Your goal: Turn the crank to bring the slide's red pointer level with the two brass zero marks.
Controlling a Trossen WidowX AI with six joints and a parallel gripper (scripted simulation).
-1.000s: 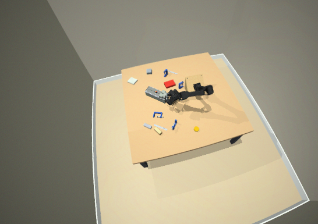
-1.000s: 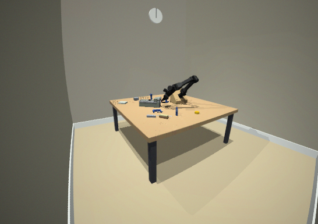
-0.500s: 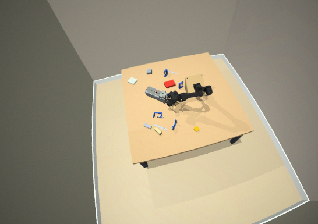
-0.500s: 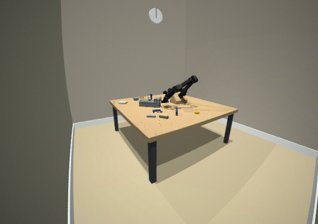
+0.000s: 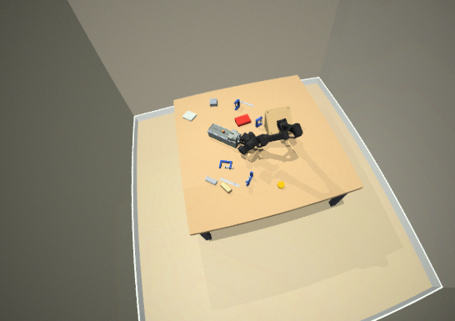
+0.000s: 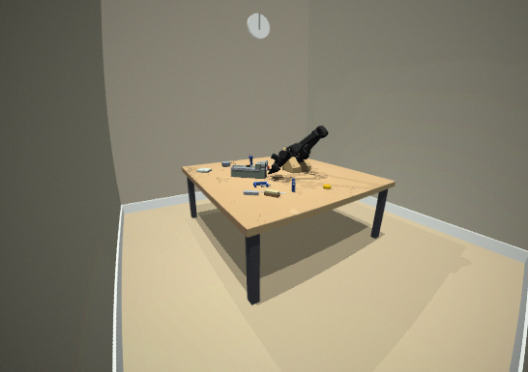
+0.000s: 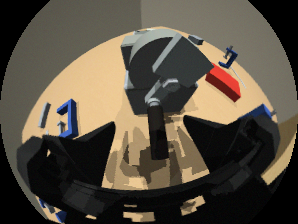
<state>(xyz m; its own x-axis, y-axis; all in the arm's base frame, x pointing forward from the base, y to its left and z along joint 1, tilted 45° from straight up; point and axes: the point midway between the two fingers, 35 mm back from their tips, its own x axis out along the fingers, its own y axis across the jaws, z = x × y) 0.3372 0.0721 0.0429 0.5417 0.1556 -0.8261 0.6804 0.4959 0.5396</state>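
Now: the dark crank handle 20 mm behind my gripper tip, 20 mm above it and 10 mm to the left of it. From my gripper tip the other things lie so: red pointer: 120 mm to the right, 100 mm ahead, 40 mm above; then tan block: 310 mm to the left, 190 mm ahead, 30 mm below; then yellow disc: 390 mm to the left, 200 mm behind, 30 mm below.
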